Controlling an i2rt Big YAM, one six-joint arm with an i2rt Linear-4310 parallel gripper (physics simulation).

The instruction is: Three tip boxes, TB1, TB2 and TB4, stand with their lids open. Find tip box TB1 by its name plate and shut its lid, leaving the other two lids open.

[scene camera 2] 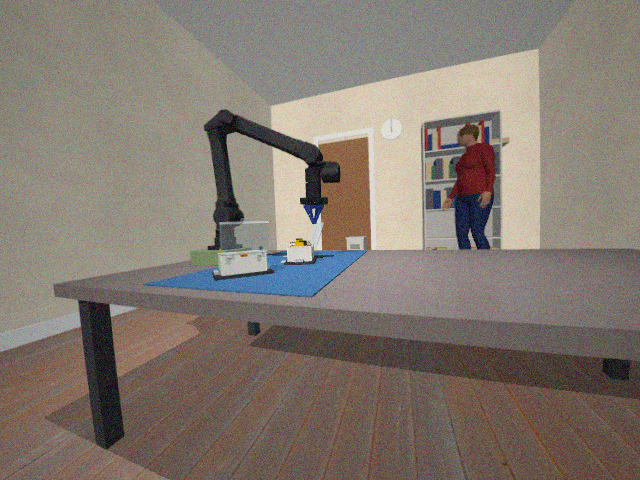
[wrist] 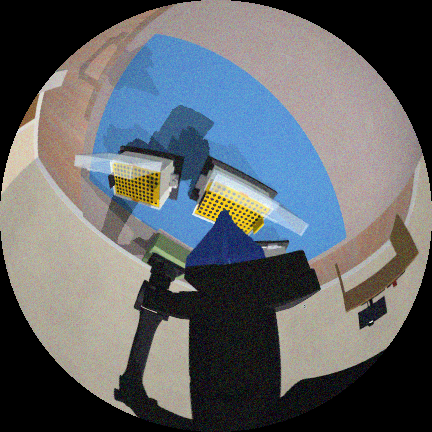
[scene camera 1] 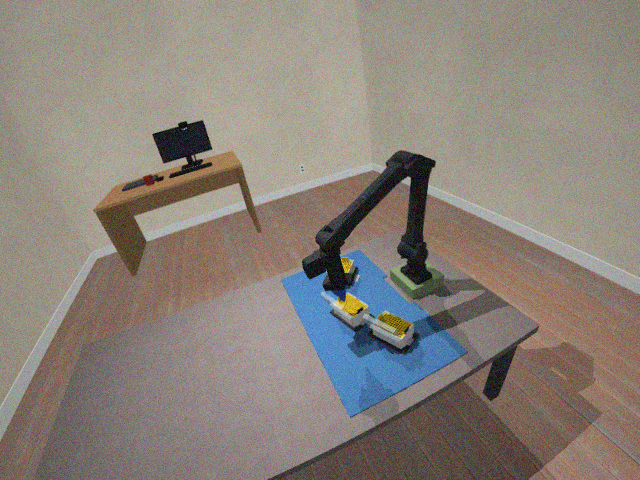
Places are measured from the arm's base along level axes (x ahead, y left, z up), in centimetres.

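Pixels of known places: gripper, fingertip midpoint: (scene camera 2: 314,224) (wrist: 224,214) (scene camera 1: 344,300); arm's base, link origin: (wrist: 165,264) (scene camera 1: 415,274).
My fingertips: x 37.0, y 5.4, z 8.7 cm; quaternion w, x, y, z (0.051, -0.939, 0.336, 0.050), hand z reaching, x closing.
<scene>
Ahead of a thing's pixels: the offset from my fingertips to its top centre. "spot": to the spot under its first point. Level surfaces: height alone.
TB1 (scene camera 1: 348,313) (scene camera 2: 299,254) (wrist: 232,187) is the middle white box with a yellow tip rack; its clear lid @(dx +2.6, dy -2.7, dz +1.6 cm) (scene camera 1: 326,296) (scene camera 2: 317,235) (wrist: 295,221) stands open. TB4 (scene camera 1: 392,336) (wrist: 166,182) is beside it, lid @(spot: dx -4.7, dy +17.6, dz +0.6 cm) (wrist: 89,161) open. TB2 @(dx -13.3, dy -27.8, dz -7.2 cm) (scene camera 2: 242,263) (wrist: 274,247) has its lid (scene camera 2: 253,235) raised and is partly hidden by the arm in scene camera 1 and the wrist view. No name plate is readable. My blue gripper (scene camera 1: 342,298) (scene camera 2: 313,222) (wrist: 224,214) is shut and empty, pointing down above TB1 near its lid; contact cannot be told.
The boxes stand on a blue mat @(dz -13.8 cm) (scene camera 1: 310,315) (scene camera 2: 289,286) (wrist: 200,75) on the grey table @(dz -14.0 cm) (scene camera 1: 206,372) (scene camera 2: 465,289). The arm's green base block (scene camera 1: 403,284) (scene camera 2: 204,256) (wrist: 165,248) stands beside the mat. A wooden desk (scene camera 1: 180,193) with a monitor is beyond the table.
</scene>
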